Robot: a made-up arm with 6 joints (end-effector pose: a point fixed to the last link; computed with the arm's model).
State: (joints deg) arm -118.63 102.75 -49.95 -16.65 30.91 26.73
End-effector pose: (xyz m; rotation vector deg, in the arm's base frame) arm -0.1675 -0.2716 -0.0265 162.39 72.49 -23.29
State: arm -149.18 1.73 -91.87 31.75 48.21 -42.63
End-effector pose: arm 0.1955 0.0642 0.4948 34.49 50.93 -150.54
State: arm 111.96 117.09 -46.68 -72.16 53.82 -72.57
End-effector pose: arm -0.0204 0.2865 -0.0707 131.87 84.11 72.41
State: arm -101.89 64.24 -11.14 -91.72 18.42 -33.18
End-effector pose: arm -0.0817 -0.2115 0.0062 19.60 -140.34 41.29
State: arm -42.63 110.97 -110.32 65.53 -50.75 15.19
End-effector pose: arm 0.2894 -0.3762 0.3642 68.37 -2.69 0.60
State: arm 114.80 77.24 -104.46 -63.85 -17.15 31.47
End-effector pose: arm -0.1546 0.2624 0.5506 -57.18 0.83 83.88
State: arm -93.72 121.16 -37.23 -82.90 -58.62 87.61
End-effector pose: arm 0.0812 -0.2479 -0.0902 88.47 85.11 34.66
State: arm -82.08 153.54 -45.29 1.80 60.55 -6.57
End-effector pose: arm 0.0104 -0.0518 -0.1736 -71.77 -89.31 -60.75
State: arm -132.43 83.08 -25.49 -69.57 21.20 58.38
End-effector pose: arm -0.2024 -0.1637 -0.0131 -147.13 -71.94 50.27
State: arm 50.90 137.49 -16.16 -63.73 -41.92 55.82
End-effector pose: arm -0.0138 0.0919 -0.1618 65.23 -139.99 -43.84
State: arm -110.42 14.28 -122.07 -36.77 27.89 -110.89
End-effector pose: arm 0.0883 0.3293 0.5383 -17.89 -5.69 104.42
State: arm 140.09 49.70 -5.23 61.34 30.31 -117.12
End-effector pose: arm -0.1764 0.0813 0.0136 -154.74 -38.49 60.61
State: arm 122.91 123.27 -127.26 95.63 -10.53 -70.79
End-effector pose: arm -0.2776 0.4672 0.3346 -69.34 74.43 109.13
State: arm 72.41 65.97 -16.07 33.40 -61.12 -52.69
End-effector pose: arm 0.1331 0.2370 0.1210 -47.26 64.53 11.43
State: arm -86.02 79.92 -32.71 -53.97 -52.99 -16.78
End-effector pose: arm 0.0958 -0.3099 0.1137 -7.13 102.99 -74.37
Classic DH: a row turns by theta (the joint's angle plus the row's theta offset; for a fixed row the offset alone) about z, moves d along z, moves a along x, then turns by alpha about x. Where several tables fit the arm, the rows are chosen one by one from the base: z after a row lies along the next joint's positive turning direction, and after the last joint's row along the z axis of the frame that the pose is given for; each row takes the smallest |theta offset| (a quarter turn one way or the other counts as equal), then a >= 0, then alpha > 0; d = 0 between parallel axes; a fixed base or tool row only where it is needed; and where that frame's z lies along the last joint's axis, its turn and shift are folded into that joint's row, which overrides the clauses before.
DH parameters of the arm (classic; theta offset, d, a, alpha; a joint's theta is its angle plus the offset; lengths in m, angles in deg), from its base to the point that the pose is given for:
joint 1: 0 0.0834 0 -90
joint 2: 7.79 0 -0.217 0
joint 3: 77.22 0 -0.026 90
joint 4: 0 0.2965 0 -90
joint 5: 0 0 0.0001 90
joint 6: 0 0.1147 0 0

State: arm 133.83 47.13 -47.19 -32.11 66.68 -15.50
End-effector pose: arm -0.1129 0.1985 0.2281 -134.74 30.21 9.22
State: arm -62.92 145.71 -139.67 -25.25 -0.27 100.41
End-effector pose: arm 0.2760 -0.5393 0.1991 84.90 32.62 9.65
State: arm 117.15 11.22 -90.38 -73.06 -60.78 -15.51
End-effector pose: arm 0.0171 -0.2431 0.5104 25.25 -54.37 28.92
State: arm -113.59 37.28 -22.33 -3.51 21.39 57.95
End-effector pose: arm -0.0989 -0.2200 0.1517 124.50 12.00 -35.79
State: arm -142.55 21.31 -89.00 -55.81 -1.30 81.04
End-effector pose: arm 0.0754 0.0551 0.5896 19.60 3.38 -116.20
